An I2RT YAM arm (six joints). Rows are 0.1 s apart.
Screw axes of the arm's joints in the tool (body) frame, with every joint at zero. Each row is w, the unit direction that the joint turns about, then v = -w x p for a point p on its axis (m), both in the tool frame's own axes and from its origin. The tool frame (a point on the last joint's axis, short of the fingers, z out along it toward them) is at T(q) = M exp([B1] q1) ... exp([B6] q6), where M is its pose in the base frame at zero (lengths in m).
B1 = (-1, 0, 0, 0, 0.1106, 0)
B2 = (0, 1, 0, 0.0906, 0, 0.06)
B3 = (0, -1, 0, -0.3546, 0, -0.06)
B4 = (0, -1, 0, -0.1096, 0, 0)
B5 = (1, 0, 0, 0, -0.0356, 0)
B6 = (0, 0, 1, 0, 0, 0)
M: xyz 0.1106 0 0.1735 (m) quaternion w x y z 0.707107 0 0.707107 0
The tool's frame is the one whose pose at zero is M.
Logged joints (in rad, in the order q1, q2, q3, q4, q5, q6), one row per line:
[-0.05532, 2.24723, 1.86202, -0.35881, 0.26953, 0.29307]
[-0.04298, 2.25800, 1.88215, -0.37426, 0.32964, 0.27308]
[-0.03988, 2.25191, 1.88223, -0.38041, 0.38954, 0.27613]
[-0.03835, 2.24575, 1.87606, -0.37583, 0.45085, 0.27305]
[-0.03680, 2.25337, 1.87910, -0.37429, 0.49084, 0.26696]
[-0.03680, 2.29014, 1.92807, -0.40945, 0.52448, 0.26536]
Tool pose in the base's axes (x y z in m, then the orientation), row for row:
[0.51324, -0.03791, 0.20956, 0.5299, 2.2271, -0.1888]
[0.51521, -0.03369, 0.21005, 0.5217, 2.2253, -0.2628]
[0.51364, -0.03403, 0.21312, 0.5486, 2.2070, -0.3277]
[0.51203, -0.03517, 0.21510, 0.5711, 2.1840, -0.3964]
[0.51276, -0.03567, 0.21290, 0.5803, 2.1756, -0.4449]
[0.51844, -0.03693, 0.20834, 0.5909, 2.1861, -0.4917]
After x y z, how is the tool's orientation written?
As a rotation vector, in radians.
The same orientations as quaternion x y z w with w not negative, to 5 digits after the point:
[0.21042, 0.88438, -0.07497, 0.40984]
[0.20701, 0.88299, -0.10428, 0.40817]
[0.21782, 0.87629, -0.13011, 0.40956]
[0.22703, 0.86819, -0.15758, 0.41215]
[0.23053, 0.86427, -0.17674, 0.41068]
[0.23364, 0.86438, -0.19442, 0.40057]

